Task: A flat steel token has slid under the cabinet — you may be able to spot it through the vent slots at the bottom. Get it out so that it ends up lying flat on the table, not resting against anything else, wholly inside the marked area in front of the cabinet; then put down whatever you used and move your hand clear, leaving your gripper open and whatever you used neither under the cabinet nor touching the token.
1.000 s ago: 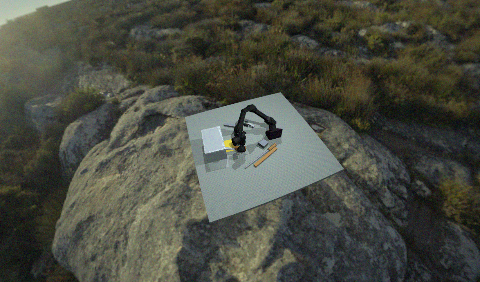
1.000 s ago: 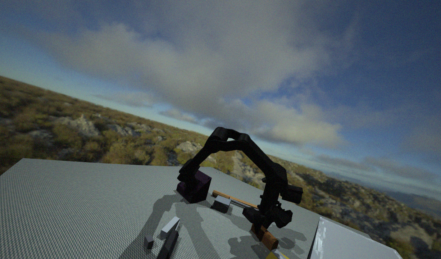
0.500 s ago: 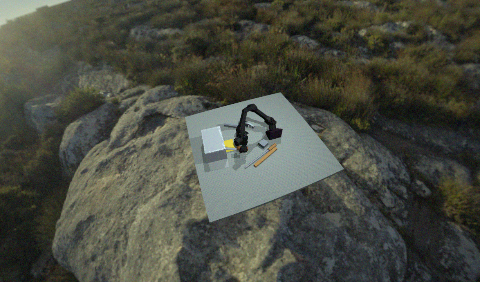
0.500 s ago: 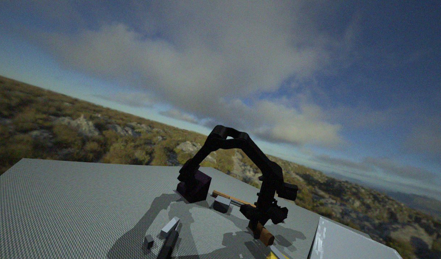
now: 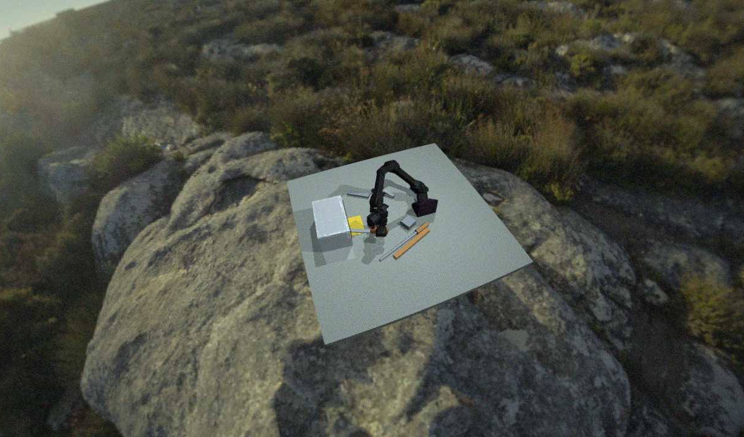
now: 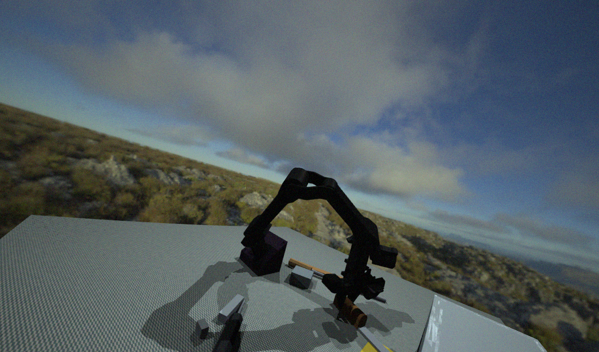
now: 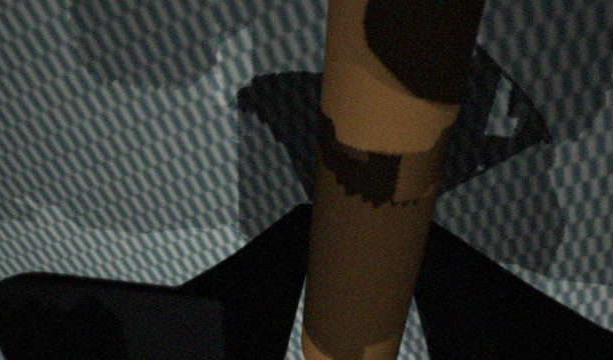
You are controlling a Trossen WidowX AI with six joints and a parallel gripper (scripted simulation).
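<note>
Right now the grey bar is 280 mm to the right of my gripper tip and 180 mm behind it. From my gripper tip the other things lie so: grey block 180 mm behind, 10 mm to the left, 10 mm above; small grey cube 360 mm to the right, 160 mm behind; wooden stick 160 mm to the left, 130 mm behind.
</note>
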